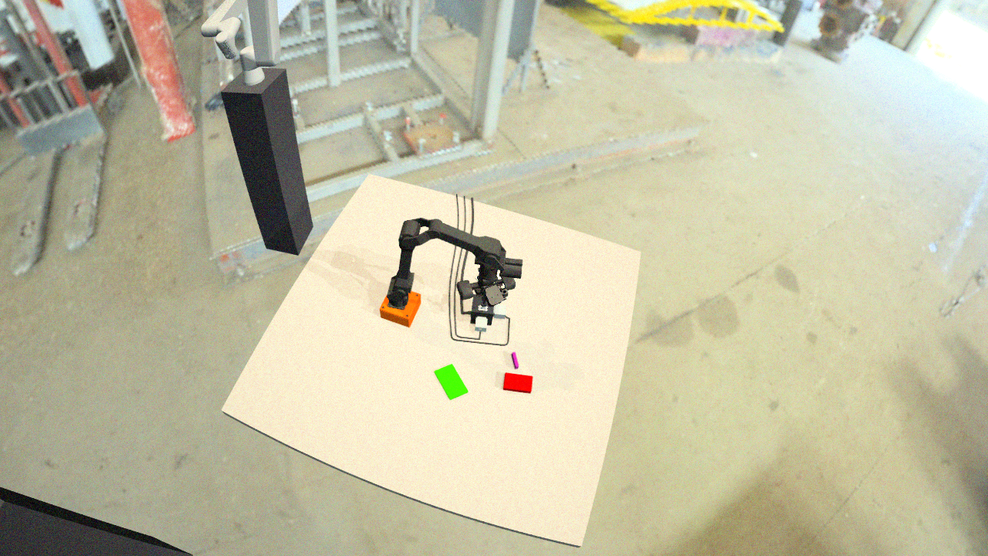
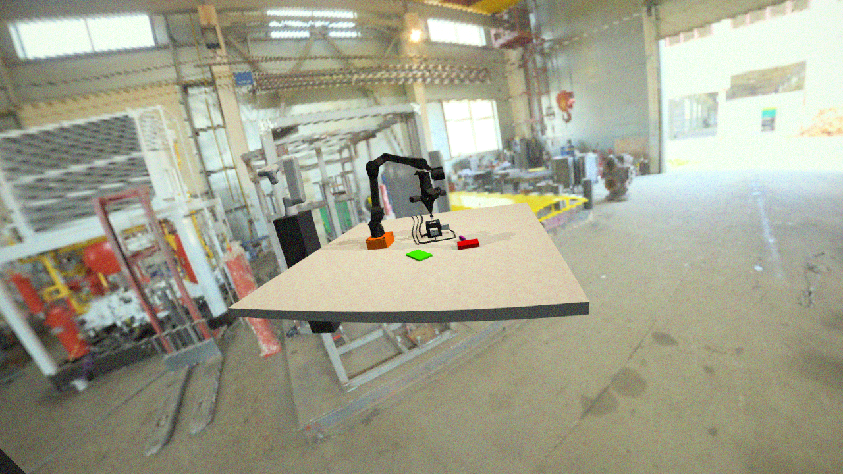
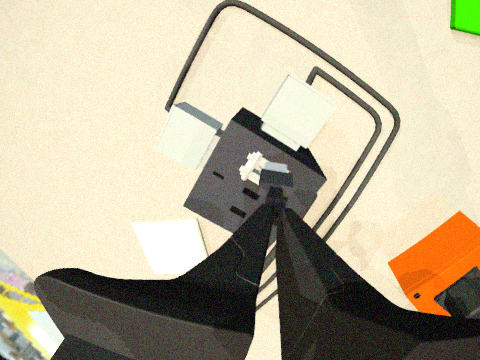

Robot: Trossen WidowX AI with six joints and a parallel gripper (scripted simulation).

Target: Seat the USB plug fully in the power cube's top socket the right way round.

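My gripper tip is now 2 cm above the USB plug. Also, from my gripper tip: white card 1 cm ahead, 19 cm to the left, 13 cm below; then USB socket 1 cm to the left, 7 cm below; then small magenta stick 14 cm ahead, 14 cm to the right, 12 cm below.
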